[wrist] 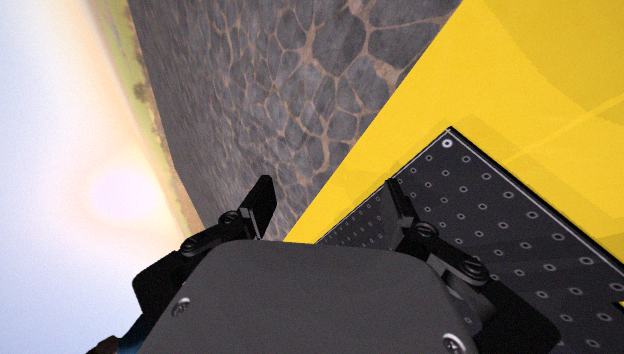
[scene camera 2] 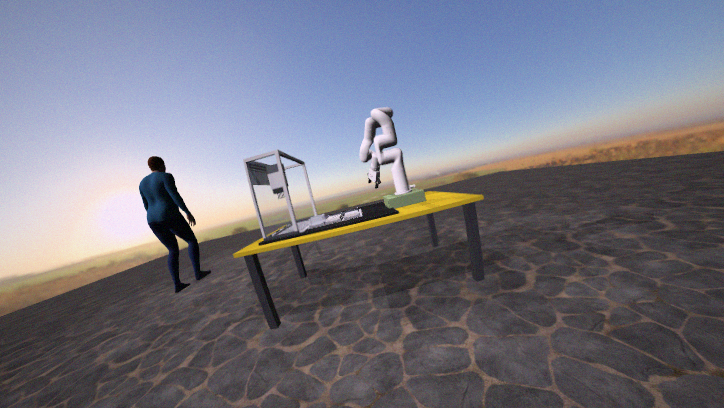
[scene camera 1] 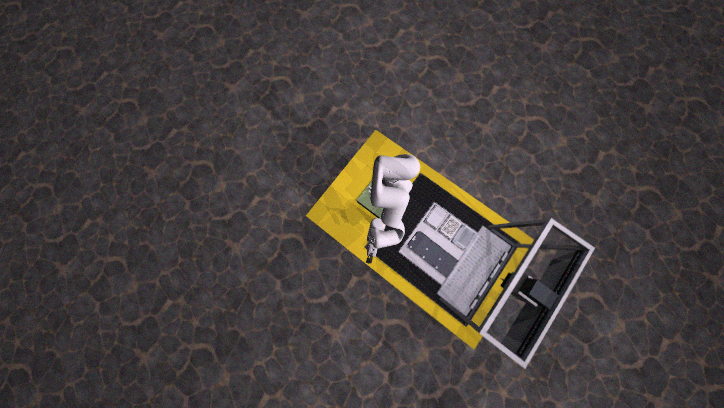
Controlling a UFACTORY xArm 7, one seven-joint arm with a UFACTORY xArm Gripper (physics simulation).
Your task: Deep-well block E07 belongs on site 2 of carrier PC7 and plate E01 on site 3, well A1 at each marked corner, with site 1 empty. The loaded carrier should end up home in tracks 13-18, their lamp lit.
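Frame: origin at the arm's base, x ahead, y left, z up, level; millimetres.
Where they show: gripper, fingertip midpoint: (wrist: 326, 191) (scene camera 2: 373, 185) (scene camera 1: 368, 255); arm's base, origin of the base link: (scene camera 2: 403, 192).
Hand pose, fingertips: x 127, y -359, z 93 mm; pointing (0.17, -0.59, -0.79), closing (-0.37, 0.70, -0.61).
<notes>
Each offset is from my fingertips to the centre of the thing. Level surfaces: height alone.
My gripper (scene camera 1: 369, 258) (scene camera 2: 373, 183) (wrist: 326, 191) is open and empty, above the table's long edge, near a corner of the black perforated board and apart from the labware. In scene camera 1, three plate-like items lie in a row on a white board (scene camera 1: 420, 262): a pale one {265 mm ahead, 439 mm left, 136 mm down} (scene camera 1: 436, 217), a patterned one {376 mm ahead, 427 mm left, 136 mm down} (scene camera 1: 450, 226) and a greyish one {482 mm ahead, 412 mm left, 123 mm down} (scene camera 1: 463, 237). A dark grey panel {358 mm ahead, 216 mm left, 140 mm down} (scene camera 1: 435, 258) lies beside them. A ribbed light-grey deck {155 mm down} (scene camera 1: 471, 273) adjoins the board. Labels, corner marks, track numbers and lamps are too small to read, so E07, E01 and PC7 cannot be told apart.
The black perforated board {155 mm down} (scene camera 1: 420, 197) (wrist: 520, 239) lies on the yellow table {168 mm down} (scene camera 1: 339, 197) (scene camera 2: 455, 197) (wrist: 550, 75). A tall open frame (scene camera 1: 559, 307) (scene camera 2: 254, 200) stands at the deck end, with a grey unit (scene camera 1: 544, 293) hanging inside. The arm stands on a green base (scene camera 2: 405, 198). A person (scene camera 2: 161, 200) stands beyond the frame.
</notes>
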